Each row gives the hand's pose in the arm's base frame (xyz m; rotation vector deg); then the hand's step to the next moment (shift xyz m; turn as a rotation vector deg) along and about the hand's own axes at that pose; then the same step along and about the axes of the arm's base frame.
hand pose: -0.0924 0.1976 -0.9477 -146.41 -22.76 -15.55
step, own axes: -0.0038 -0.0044 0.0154 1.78 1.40 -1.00
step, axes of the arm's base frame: -0.0033 0.0110 -0.0118 2.02 -1.27 0.65
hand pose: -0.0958 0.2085 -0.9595 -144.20 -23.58 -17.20
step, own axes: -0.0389 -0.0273 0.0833 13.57 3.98 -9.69
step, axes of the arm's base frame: -0.0354 0.0601 -0.0659 12.79 -5.58 9.96
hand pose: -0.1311 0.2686 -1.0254 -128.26 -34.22 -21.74
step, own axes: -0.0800 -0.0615 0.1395 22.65 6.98 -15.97
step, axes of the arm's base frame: -0.0888 0.1172 -0.0896 21.55 -9.36 16.28
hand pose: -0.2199 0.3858 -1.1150 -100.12 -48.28 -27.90
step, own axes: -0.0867 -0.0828 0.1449 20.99 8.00 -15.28
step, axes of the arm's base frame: -0.1310 0.1238 -0.0537 21.14 -9.38 14.25
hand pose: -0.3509 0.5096 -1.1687 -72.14 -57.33 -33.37
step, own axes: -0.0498 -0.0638 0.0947 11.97 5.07 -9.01
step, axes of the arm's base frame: -0.1044 0.0669 -0.0117 12.57 -5.51 7.87
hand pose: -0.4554 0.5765 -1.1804 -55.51 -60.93 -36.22
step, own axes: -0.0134 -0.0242 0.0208 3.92 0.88 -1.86
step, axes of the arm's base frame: -0.0338 0.0072 -0.0007 3.01 -1.19 3.02
